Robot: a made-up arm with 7 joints. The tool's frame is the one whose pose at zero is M.
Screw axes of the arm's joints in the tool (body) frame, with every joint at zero. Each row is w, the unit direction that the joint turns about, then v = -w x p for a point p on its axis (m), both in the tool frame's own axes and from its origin. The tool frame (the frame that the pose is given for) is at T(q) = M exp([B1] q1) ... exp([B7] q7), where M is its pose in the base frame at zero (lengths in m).
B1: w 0 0 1 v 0.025 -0.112 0
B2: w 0 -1 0 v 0.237 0 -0.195
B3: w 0 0 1 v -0.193 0.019 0
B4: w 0 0 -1 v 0.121 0.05 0
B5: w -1 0 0 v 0 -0.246 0.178
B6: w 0 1 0 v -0.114 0 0.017
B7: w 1 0 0 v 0 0.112 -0.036
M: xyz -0.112 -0.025 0.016 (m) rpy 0 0 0 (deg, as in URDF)
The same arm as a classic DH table. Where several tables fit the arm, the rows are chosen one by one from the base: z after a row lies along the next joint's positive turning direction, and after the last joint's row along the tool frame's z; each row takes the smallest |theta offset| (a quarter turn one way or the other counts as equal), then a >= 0, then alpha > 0; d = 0 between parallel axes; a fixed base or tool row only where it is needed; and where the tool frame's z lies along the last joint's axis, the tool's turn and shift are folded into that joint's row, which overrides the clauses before.
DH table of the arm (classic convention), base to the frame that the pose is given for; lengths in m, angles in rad. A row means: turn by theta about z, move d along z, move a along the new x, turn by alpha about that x. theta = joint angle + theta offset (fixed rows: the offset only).
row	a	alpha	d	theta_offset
joint 1	0.083	1.5708	0.253	0
joint 2	-0.214	-1.5708	0.218	0
joint 3	0.0997	3.1416	0	0.8067
joint 4	0.299	1.5708	-0.009	-0.7641
joint 5	0.132	1.5708	0.033	1.5708
joint 6	0.002	1.5708	-0.142	0
joint 7	0.036	1.5708	-0.017	-1.5708
tool (fixed)	0	0	-0.112	1.5708

